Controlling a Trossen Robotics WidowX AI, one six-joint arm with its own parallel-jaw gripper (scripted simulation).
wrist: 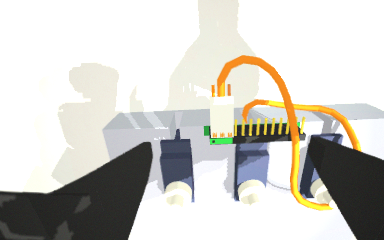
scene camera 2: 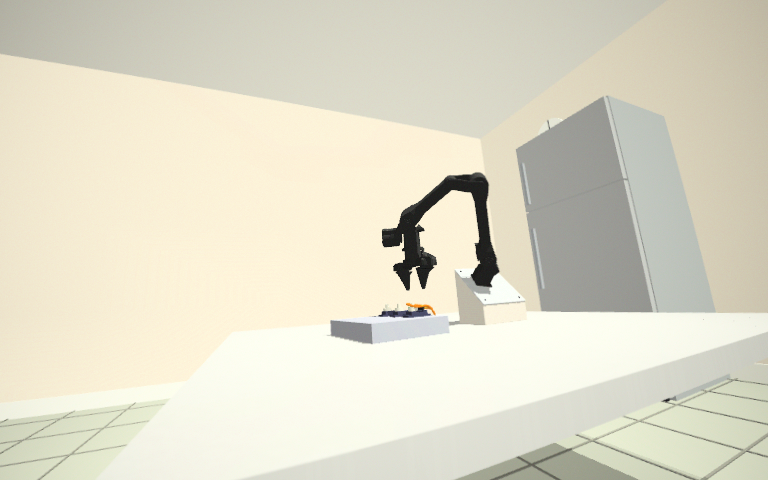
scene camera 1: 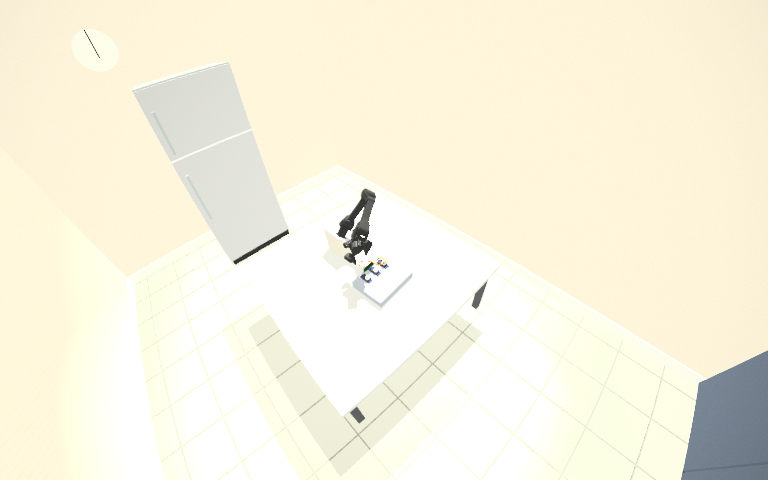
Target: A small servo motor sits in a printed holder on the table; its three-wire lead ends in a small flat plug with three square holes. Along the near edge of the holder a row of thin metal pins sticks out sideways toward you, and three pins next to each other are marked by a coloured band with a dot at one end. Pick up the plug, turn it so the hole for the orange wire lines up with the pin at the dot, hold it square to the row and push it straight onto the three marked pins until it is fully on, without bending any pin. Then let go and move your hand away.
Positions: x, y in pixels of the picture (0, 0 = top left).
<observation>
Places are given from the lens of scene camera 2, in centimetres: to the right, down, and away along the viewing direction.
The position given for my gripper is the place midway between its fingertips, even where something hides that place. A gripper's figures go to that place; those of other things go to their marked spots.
my gripper (scene camera 2: 415, 289): 11, 17, 102
grey holder (scene camera 2: 372, 330): -3, 22, 72
</observation>
